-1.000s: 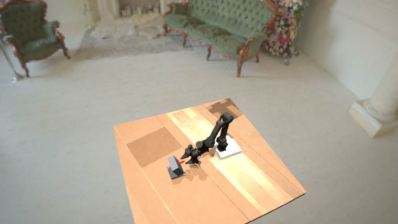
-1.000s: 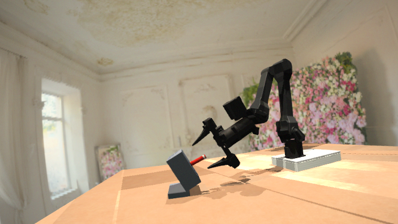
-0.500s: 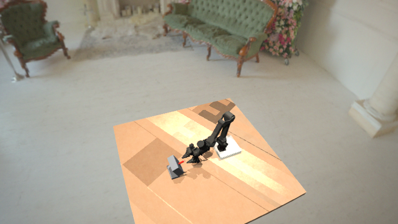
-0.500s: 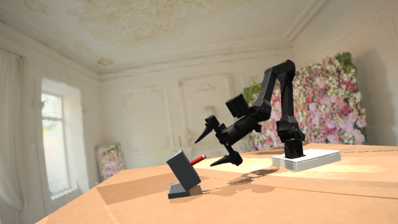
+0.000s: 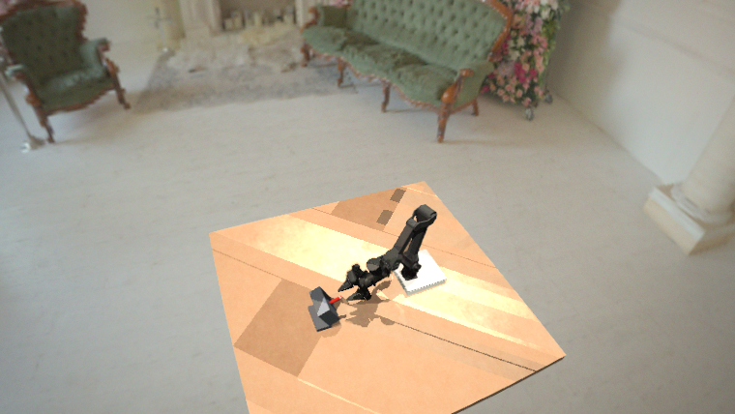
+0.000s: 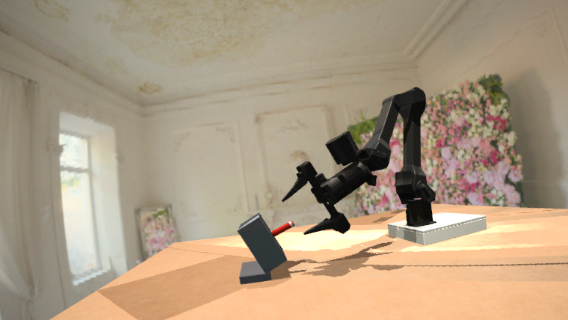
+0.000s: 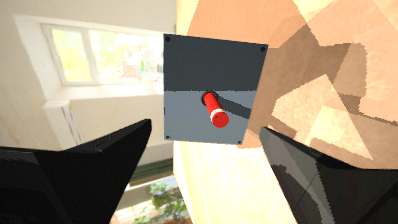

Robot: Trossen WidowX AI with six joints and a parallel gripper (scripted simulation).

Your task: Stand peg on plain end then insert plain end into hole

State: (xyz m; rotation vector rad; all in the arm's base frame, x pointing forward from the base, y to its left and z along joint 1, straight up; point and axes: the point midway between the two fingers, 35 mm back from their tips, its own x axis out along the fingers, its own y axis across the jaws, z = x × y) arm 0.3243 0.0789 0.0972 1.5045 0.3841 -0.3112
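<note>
The red peg is 20 mm ahead of my gripper tip and 20 mm below it. From my gripper tip the other things lie so: grey sloped panel: 80 mm ahead, 40 mm below; grey foot: 100 mm ahead, 110 mm below.
</note>
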